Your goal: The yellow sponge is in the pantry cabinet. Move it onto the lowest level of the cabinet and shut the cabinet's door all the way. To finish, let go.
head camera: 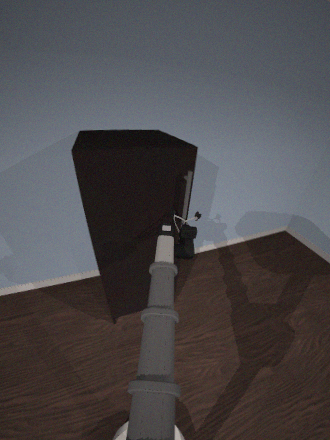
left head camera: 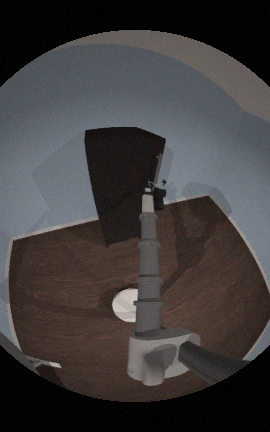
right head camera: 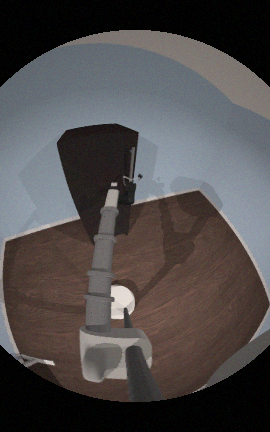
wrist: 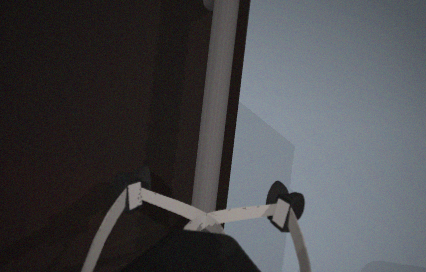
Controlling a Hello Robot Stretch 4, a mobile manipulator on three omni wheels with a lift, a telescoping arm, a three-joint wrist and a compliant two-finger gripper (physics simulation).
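Seen in the pictures: gripper, between the fingertips: [head camera: 185, 212] [left head camera: 155, 178] [right head camera: 131, 173] [wrist: 210, 189]; robot's base, origin of its link: [left head camera: 130, 304] [right head camera: 116, 300].
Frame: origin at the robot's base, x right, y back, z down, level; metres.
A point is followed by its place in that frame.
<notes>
The dark pantry cabinet [head camera: 130, 195] @(x -0.176, y -0.813, z -1.161 m) [left head camera: 117, 170] @(x -0.191, y -0.807, z -1.138 m) [right head camera: 92, 165] @(x -0.179, y -0.812, z -1.152 m) [wrist: 75, 90] @(x -0.030, y -0.875, z -1.120 m) stands against the wall, and its door looks shut. A long grey upright handle [head camera: 188, 195] @(x 0.097, y -0.874, z -1.154 m) [left head camera: 158, 167] @(x 0.095, y -0.872, z -1.160 m) [right head camera: 132, 160] @(x 0.095, y -0.873, z -1.170 m) [wrist: 217, 100] @(x 0.092, y -0.872, z -1.125 m) runs near the door's right edge. My gripper [head camera: 185, 217] @(x 0.096, y -0.898, z -1.043 m) [left head camera: 156, 183] @(x 0.096, y -0.898, z -1.043 m) [right head camera: 132, 177] @(x 0.096, y -0.898, z -1.043 m) [wrist: 210, 189] @(x 0.096, y -0.898, z -1.043 m) is open at the cabinet's front, around the handle's line: in the wrist view one fingertip is left of the handle and the other is right of it, before the wall. Neither fingertip appears to press the handle. The yellow sponge does not show; the cabinet's inside is hidden.
The telescoping arm [head camera: 160, 330] @(x 0.004, y -0.248, z -1.159 m) [left head camera: 149, 260] @(x -0.001, y -0.218, z -1.159 m) [right head camera: 103, 255] @(x 0.008, y -0.216, z -1.159 m) reaches out to the cabinet's front. A blue-grey wall [head camera: 260, 125] @(x 0.791, y -1.867, z -1.447 m) stands behind and right of the cabinet. A round white object [left head camera: 125, 304] @(x -0.059, y -0.004, z -0.187 m) [right head camera: 122, 302] @(x 0.072, y 0.003, z -0.187 m) is on the wooden floor [head camera: 65, 360] @(x -0.667, y -0.441, z 0.028 m) near the arm's base.
</notes>
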